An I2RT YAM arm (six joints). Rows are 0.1 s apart.
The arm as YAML. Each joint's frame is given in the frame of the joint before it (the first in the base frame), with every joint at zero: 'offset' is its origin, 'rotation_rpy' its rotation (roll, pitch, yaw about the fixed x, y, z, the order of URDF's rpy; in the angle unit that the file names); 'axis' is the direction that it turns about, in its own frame. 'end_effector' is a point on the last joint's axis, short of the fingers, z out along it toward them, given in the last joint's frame.
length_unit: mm
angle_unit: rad
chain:
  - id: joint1
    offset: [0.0, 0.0, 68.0]
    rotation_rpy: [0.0, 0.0, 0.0]
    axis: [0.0, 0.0, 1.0]
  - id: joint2
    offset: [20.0, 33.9, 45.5]
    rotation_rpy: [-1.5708, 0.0, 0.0]
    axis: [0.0, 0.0, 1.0]
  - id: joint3
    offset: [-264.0, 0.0, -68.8]
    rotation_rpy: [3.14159, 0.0, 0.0]
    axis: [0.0, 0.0, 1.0]
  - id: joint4
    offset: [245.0, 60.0, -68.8]
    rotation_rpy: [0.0, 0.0, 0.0]
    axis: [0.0, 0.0, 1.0]
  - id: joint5
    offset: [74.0, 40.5, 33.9]
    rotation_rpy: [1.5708, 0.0, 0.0]
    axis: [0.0, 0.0, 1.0]
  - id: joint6
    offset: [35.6, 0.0, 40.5]
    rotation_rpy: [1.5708, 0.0, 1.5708]
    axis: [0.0, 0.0, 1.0]
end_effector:
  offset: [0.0, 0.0, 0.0]
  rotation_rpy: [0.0, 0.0, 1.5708]
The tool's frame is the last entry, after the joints.
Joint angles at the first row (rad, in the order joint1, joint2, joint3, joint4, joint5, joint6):
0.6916 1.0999 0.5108 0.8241 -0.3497 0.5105
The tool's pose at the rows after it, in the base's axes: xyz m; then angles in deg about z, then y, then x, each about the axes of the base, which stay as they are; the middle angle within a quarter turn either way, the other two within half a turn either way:
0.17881 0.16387 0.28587 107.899 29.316 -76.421
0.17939 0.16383 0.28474 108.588 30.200 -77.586
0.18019 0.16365 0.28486 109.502 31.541 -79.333
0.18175 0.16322 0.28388 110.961 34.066 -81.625
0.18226 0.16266 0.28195 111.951 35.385 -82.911
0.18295 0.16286 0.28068 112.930 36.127 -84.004
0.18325 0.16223 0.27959 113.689 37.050 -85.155
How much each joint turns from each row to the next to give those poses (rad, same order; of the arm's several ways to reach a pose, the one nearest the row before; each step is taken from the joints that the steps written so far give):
0.0003 0.0005 0.0000 -0.0150 0.0024 -0.0046
-0.0001 -0.0031 0.0031 -0.0276 0.0120 -0.0053
0.0000 -0.0078 0.0104 -0.0495 0.0187 -0.0097
0.0000 -0.0063 0.0109 -0.0582 0.0393 -0.0082
-0.0002 -0.0028 0.0002 -0.0245 0.0207 -0.0012
0.0006 0.0011 0.0028 -0.0190 0.0120 0.0017
-0.0008 -0.0036 0.0017 -0.0231 0.0141 -0.0029

